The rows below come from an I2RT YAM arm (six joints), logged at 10 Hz.
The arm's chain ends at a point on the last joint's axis. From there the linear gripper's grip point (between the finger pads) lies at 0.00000 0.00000 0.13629 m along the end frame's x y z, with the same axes.
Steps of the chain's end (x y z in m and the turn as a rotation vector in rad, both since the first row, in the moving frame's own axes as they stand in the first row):
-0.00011, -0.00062, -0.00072, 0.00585, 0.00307, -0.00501
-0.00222, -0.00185, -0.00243, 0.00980, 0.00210, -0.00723
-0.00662, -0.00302, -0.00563, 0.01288, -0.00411, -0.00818
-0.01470, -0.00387, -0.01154, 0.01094, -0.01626, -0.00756
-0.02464, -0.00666, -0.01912, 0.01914, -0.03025, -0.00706
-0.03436, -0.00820, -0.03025, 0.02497, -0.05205, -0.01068
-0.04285, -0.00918, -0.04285, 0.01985, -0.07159, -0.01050
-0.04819, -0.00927, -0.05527, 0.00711, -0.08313, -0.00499
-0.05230, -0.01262, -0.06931, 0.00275, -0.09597, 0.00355
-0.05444, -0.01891, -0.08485, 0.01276, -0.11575, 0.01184
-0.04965, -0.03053, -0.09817, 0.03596, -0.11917, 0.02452
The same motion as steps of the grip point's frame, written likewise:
0.00031, -0.00142, -0.00072, 0.00585, 0.00307, -0.00501
-0.00194, -0.00319, -0.00244, 0.00980, 0.00210, -0.00723
-0.00719, -0.00477, -0.00564, 0.01288, -0.00411, -0.00818
-0.01692, -0.00535, -0.01157, 0.01094, -0.01626, -0.00756
-0.02877, -0.00925, -0.01921, 0.01914, -0.03025, -0.00706
-0.04147, -0.01156, -0.03048, 0.02497, -0.05205, -0.01068
-0.05261, -0.01183, -0.04323, 0.01985, -0.07159, -0.01050
-0.05951, -0.01021, -0.05574, 0.00711, -0.08313, -0.00499
-0.06536, -0.01302, -0.06994, 0.00275, -0.09597, 0.00355
-0.07017, -0.02074, -0.08577, 0.01276, -0.11575, 0.01184
-0.06579, -0.03562, -0.09922, 0.03596, -0.11917, 0.02452

